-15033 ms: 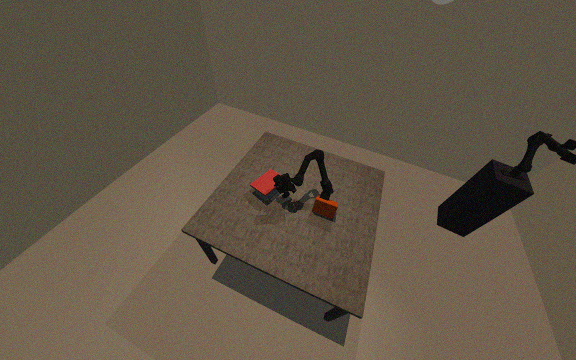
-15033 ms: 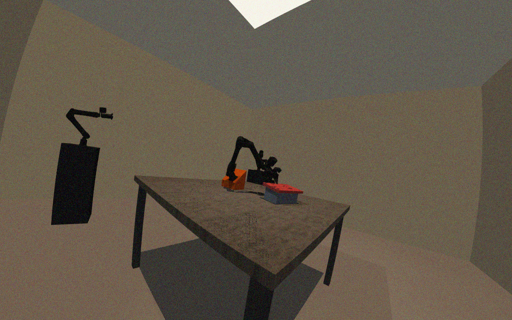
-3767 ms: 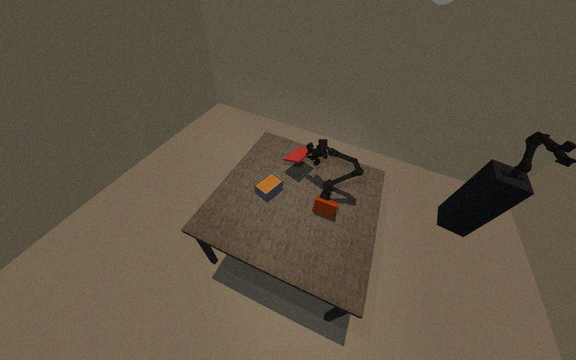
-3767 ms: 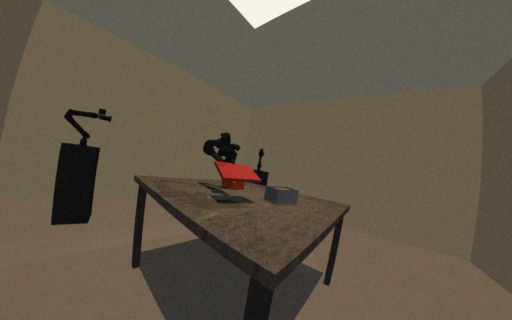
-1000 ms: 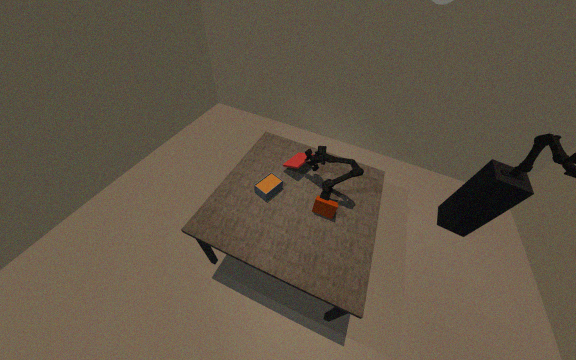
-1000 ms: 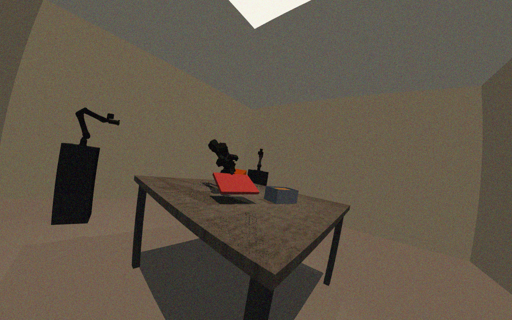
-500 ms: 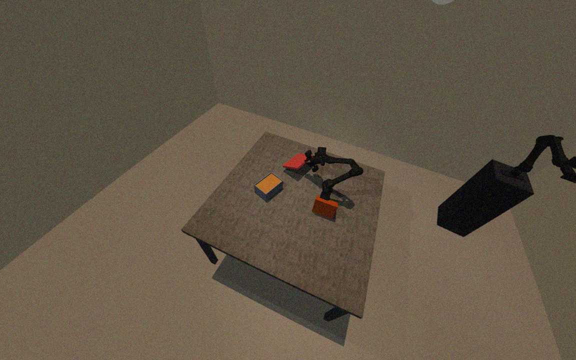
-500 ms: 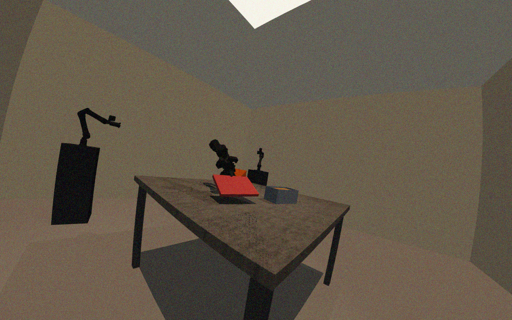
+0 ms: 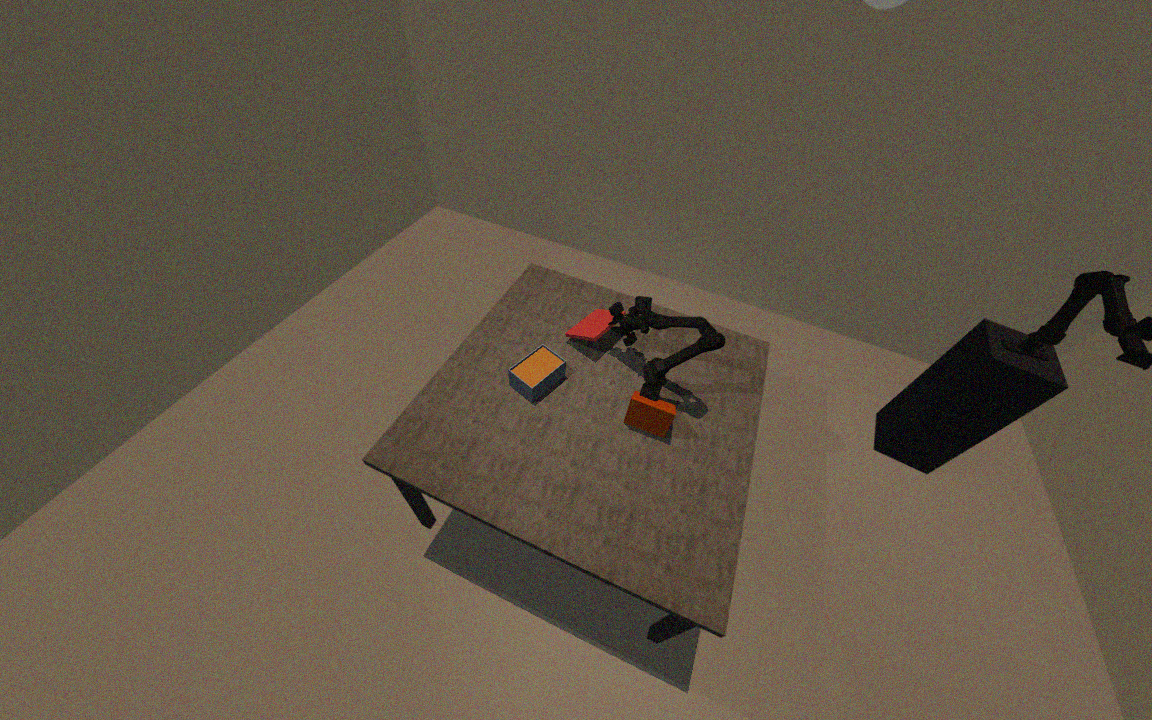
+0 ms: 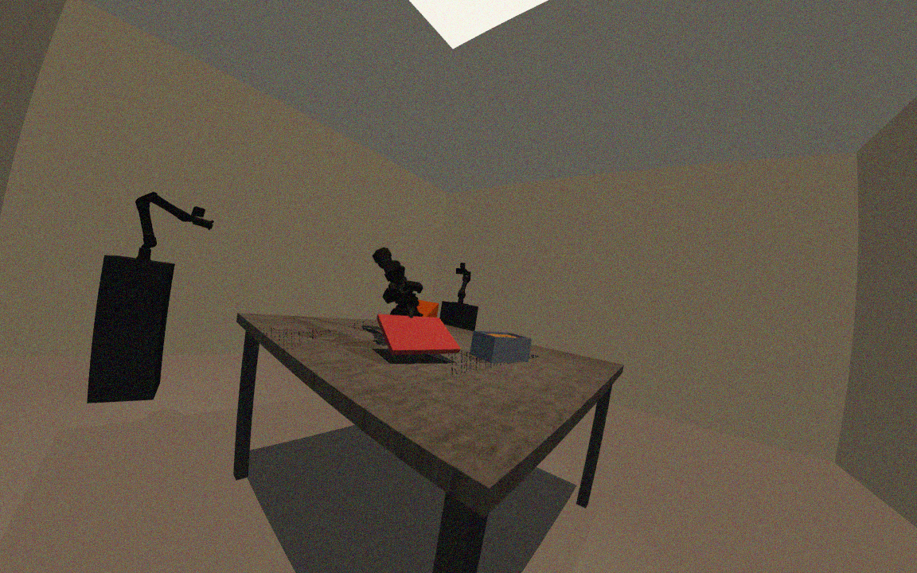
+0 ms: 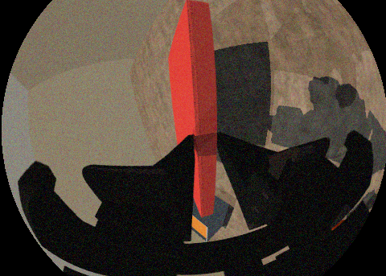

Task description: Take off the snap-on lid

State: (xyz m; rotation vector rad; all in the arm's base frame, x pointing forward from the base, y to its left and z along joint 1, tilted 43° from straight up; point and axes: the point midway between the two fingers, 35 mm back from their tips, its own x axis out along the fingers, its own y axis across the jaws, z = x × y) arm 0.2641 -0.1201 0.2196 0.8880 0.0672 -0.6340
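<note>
Right now my gripper tip is 7 cm short of the lid, 3 cm above it and 1 cm to the left of it. Also, from my gripper tip: blue-grey storage box (35 cm to the left, 15 cm ahead, 7 cm below).
</note>
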